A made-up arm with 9 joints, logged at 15 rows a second.
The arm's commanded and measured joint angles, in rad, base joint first. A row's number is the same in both.
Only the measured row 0 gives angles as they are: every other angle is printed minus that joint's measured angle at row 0.
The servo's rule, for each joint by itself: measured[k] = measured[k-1] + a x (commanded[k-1-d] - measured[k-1]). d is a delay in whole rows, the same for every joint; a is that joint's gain. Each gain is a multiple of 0.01, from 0.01 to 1. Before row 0 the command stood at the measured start. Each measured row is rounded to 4 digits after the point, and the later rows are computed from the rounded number. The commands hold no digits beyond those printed.
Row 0, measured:
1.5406 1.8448 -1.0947 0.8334 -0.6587 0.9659 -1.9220 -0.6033 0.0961
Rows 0 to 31, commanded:
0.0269 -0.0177 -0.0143 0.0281 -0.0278 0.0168 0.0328 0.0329 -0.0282
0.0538 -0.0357 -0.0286 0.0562 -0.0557 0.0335 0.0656 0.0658 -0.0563
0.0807 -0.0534 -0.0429 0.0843 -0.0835 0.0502 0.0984 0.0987 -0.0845
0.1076 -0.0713 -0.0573 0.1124 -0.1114 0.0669 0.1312 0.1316 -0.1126
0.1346 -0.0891 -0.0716 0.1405 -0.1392 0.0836 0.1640 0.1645 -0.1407
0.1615 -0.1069 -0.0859 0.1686 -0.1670 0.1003 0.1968 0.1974 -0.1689
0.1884 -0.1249 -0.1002 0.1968 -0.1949 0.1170 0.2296 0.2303 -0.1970
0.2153 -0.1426 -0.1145 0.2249 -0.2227 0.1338 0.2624 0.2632 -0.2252
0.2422 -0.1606 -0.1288 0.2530 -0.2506 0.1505 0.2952 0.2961 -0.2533
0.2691 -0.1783 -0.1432 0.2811 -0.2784 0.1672 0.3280 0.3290 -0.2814
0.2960 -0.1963 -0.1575 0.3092 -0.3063 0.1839 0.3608 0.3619 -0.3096
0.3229 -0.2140 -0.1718 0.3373 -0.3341 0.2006 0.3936 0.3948 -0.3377
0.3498 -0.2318 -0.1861 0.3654 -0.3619 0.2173 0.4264 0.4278 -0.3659
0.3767 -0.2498 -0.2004 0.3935 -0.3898 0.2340 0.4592 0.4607 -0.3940
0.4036 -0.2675 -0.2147 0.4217 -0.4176 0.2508 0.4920 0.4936 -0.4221
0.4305 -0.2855 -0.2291 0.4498 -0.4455 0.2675 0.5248 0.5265 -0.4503
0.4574 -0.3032 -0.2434 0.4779 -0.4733 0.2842 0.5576 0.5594 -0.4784
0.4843 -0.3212 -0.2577 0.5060 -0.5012 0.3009 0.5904 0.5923 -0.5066
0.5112 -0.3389 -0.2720 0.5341 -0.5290 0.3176 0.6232 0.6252 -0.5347
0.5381 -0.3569 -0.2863 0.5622 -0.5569 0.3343 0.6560 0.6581 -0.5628
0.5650 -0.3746 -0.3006 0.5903 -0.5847 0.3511 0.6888 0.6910 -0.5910
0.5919 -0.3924 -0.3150 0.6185 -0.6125 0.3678 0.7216 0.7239 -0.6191
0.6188 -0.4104 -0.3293 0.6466 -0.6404 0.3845 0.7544 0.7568 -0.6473
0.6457 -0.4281 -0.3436 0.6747 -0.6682 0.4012 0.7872 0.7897 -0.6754
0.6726 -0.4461 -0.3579 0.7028 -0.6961 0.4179 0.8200 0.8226 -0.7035
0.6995 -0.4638 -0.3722 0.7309 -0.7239 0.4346 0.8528 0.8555 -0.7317
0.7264 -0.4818 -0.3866 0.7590 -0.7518 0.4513 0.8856 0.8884 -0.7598
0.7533 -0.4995 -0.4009 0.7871 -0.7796 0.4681 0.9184 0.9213 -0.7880
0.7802 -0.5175 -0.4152 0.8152 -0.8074 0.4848 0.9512 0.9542 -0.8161
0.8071 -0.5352 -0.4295 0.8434 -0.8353 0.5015 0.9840 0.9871 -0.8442
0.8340 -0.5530 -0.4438 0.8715 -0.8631 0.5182 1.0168 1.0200 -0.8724
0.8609 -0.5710 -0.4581 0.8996 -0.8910 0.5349 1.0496 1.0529 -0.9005
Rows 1 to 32, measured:
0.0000 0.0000 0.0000 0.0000 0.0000 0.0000 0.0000 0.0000 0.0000
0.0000 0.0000 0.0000 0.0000 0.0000 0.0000 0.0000 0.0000 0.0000
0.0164 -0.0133 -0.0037 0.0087 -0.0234 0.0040 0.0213 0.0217 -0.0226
0.0392 -0.0301 -0.0102 0.0234 -0.0505 0.0111 0.0501 0.0508 -0.0496
0.0645 -0.0476 -0.0187 0.0423 -0.0782 0.0205 0.0815 0.0824 -0.0775
0.0908 -0.0654 -0.0287 0.0640 -0.1061 0.0316 0.1138 0.1149 -0.1056
0.1175 -0.0832 -0.0399 0.0877 -0.1339 0.0441 0.1464 0.1476 -0.1337
0.1443 -0.1010 -0.0519 0.1128 -0.1617 0.0576 0.1792 0.1805 -0.1619
0.1712 -0.1189 -0.0645 0.1388 -0.1896 0.0719 0.2120 0.2134 -0.1900
0.1981 -0.1367 -0.0775 0.1655 -0.2174 0.0868 0.2448 0.2463 -0.2182
0.2250 -0.1546 -0.0908 0.1926 -0.2453 0.1021 0.2776 0.2792 -0.2463
0.2519 -0.1724 -0.1044 0.2200 -0.2731 0.1177 0.3104 0.3121 -0.2744
0.2788 -0.1903 -0.1182 0.2477 -0.3010 0.1336 0.3432 0.3450 -0.3026
0.3057 -0.2081 -0.1321 0.2755 -0.3288 0.1497 0.3760 0.3779 -0.3307
0.3326 -0.2259 -0.1461 0.3034 -0.3566 0.1659 0.4088 0.4108 -0.3589
0.3595 -0.2438 -0.1602 0.3313 -0.3845 0.1822 0.4416 0.4437 -0.3870
0.3864 -0.2616 -0.1744 0.3593 -0.4123 0.1987 0.4744 0.4766 -0.4151
0.4133 -0.2795 -0.1886 0.3874 -0.4402 0.2152 0.5072 0.5095 -0.4433
0.4402 -0.2973 -0.2028 0.4155 -0.4680 0.2318 0.5400 0.5424 -0.4714
0.4671 -0.3152 -0.2171 0.4436 -0.4959 0.2484 0.5728 0.5753 -0.4996
0.4940 -0.3330 -0.2314 0.4717 -0.5237 0.2650 0.6056 0.6082 -0.5277
0.5209 -0.3509 -0.2457 0.4998 -0.5516 0.2816 0.6384 0.6411 -0.5558
0.5478 -0.3687 -0.2600 0.5279 -0.5794 0.2983 0.6712 0.6740 -0.5840
0.5747 -0.3865 -0.2743 0.5560 -0.6072 0.3150 0.7040 0.7069 -0.6121
0.6016 -0.4044 -0.2886 0.5841 -0.6351 0.3317 0.7368 0.7398 -0.6403
0.6285 -0.4222 -0.3029 0.6122 -0.6629 0.3484 0.7696 0.7727 -0.6684
0.6554 -0.4401 -0.3172 0.6403 -0.6908 0.3651 0.8024 0.8056 -0.6965
0.6823 -0.4579 -0.3315 0.6684 -0.7186 0.3818 0.8352 0.8385 -0.7247
0.7092 -0.4758 -0.3458 0.6965 -0.7465 0.3985 0.8680 0.8714 -0.7528
0.7361 -0.4936 -0.3601 0.7246 -0.7743 0.4152 0.9008 0.9043 -0.7810
0.7630 -0.5115 -0.3744 0.7527 -0.8021 0.4319 0.9336 0.9372 -0.8091
0.7899 -0.5293 -0.3887 0.7808 -0.8300 0.4486 0.9664 0.9701 -0.8372
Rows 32 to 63, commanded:
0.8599 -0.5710 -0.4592 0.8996 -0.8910 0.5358 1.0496 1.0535 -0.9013
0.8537 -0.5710 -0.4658 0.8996 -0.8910 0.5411 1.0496 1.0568 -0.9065
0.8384 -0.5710 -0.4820 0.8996 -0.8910 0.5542 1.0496 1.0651 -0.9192
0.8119 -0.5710 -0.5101 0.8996 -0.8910 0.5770 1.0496 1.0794 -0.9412
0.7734 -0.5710 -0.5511 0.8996 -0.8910 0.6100 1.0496 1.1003 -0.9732
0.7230 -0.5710 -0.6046 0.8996 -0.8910 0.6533 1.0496 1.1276 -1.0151
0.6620 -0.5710 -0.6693 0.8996 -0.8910 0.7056 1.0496 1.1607 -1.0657
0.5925 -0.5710 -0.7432 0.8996 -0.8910 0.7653 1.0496 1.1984 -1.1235
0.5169 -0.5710 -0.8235 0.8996 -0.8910 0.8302 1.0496 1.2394 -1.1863
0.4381 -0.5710 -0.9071 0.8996 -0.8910 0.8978 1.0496 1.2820 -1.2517
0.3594 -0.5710 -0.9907 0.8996 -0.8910 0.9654 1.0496 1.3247 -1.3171
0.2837 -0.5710 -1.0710 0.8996 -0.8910 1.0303 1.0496 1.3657 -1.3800
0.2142 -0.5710 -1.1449 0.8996 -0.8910 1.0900 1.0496 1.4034 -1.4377
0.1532 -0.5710 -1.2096 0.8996 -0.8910 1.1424 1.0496 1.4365 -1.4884
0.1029 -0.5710 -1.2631 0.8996 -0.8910 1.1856 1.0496 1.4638 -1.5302
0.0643 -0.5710 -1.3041 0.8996 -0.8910 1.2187 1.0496 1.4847 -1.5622
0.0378 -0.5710 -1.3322 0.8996 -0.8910 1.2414 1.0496 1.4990 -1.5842
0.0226 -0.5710 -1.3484 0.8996 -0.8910 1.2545 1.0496 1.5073 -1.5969
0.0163 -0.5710 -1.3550 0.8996 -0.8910 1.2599 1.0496 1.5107 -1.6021
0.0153 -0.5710 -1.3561 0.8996 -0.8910 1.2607 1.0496 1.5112 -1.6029
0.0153 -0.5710 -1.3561 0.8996 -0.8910 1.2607 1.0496 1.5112 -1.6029
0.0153 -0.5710 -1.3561 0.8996 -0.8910 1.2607 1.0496 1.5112 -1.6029
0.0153 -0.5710 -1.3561 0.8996 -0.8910 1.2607 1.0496 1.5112 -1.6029
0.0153 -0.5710 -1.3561 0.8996 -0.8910 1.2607 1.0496 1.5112 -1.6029
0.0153 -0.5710 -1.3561 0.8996 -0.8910 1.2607 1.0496 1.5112 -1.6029
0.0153 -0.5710 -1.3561 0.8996 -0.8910 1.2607 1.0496 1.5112 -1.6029
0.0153 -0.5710 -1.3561 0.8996 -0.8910 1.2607 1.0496 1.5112 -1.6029
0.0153 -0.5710 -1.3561 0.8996 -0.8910 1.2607 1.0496 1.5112 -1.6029
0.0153 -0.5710 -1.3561 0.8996 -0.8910 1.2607 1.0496 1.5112 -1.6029
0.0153 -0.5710 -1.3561 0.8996 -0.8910 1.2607 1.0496 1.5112 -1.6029
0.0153 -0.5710 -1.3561 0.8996 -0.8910 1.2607 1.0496 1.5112 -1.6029
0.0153 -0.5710 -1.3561 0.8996 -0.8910 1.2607 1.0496 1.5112 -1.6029
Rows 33 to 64, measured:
0.8168 -0.5471 -0.4030 0.8089 -0.8578 0.4653 0.9992 1.0030 -0.8654
0.8437 -0.5650 -0.4173 0.8370 -0.8857 0.4820 1.0320 1.0359 -0.8935
0.8536 -0.5695 -0.4282 0.8564 -0.8902 0.4949 1.0434 1.0475 -0.8997
0.8537 -0.5706 -0.4380 0.8698 -0.8909 0.5060 1.0474 1.0536 -0.9051
0.8444 -0.5709 -0.4494 0.8790 -0.8910 0.5176 1.0488 1.0612 -0.9164
0.8246 -0.5710 -0.4652 0.8854 -0.8910 0.5319 1.0493 1.0732 -0.9362
0.7934 -0.5710 -0.4875 0.8898 -0.8910 0.5506 1.0495 1.0911 -0.9658
0.7505 -0.5710 -0.5179 0.8928 -0.8910 0.5752 1.0496 1.1152 -1.0052
0.6965 -0.5710 -0.5573 0.8949 -0.8910 0.6065 1.0496 1.1452 -1.0536
0.6331 -0.5710 -0.6056 0.8964 -0.8910 0.6446 1.0496 1.1803 -1.1095
0.5622 -0.5710 -0.6623 0.8974 -0.8910 0.6891 1.0496 1.2193 -1.1709
0.4865 -0.5710 -0.7259 0.8981 -0.8910 0.7392 1.0496 1.2607 -1.2355
0.4090 -0.5710 -0.7947 0.8986 -0.8910 0.7935 1.0496 1.3029 -1.3008
0.3326 -0.5710 -0.8665 0.8989 -0.8910 0.8503 1.0496 1.3443 -1.3642
0.2604 -0.5710 -0.9389 0.8991 -0.8910 0.9078 1.0496 1.3833 -1.4230
0.1950 -0.5710 -1.0093 0.8993 -0.8910 0.9641 1.0496 1.4184 -1.4753
0.1388 -0.5710 -1.0753 0.8994 -0.8910 1.0173 1.0496 1.4484 -1.5192
0.0934 -0.5710 -1.1348 0.8995 -0.8910 1.0656 1.0496 1.4724 -1.5536
0.0595 -0.5710 -1.1861 0.8995 -0.8910 1.1078 1.0496 1.4900 -1.5781
0.0370 -0.5710 -1.2283 0.8995 -0.8910 1.1430 1.0496 1.5014 -1.5931
0.0244 -0.5710 -1.2612 0.8995 -0.8910 1.1711 1.0496 1.5075 -1.6003
0.0188 -0.5710 -1.2859 0.8995 -0.8910 1.1926 1.0496 1.5099 -1.6024
0.0167 -0.5710 -1.3042 0.8995 -0.8910 1.2089 1.0496 1.5108 -1.6028
0.0158 -0.5710 -1.3177 0.8995 -0.8910 1.2213 1.0496 1.5111 -1.6029
0.0155 -0.5710 -1.3277 0.8995 -0.8910 1.2308 1.0496 1.5112 -1.6029
0.0154 -0.5710 -1.3351 0.8995 -0.8910 1.2380 1.0496 1.5112 -1.6029
0.0153 -0.5710 -1.3406 0.8995 -0.8910 1.2434 1.0496 1.5112 -1.6029
0.0153 -0.5710 -1.3446 0.8995 -0.8910 1.2476 1.0496 1.5112 -1.6029
0.0153 -0.5710 -1.3476 0.8995 -0.8910 1.2507 1.0496 1.5112 -1.6029
0.0153 -0.5710 -1.3498 0.8995 -0.8910 1.2531 1.0496 1.5112 -1.6029
0.0153 -0.5710 -1.3514 0.8995 -0.8910 1.2549 1.0496 1.5112 -1.6029
0.0153 -0.5710 -1.3526 0.8995 -0.8910 1.2563 1.0496 1.5112 -1.6029

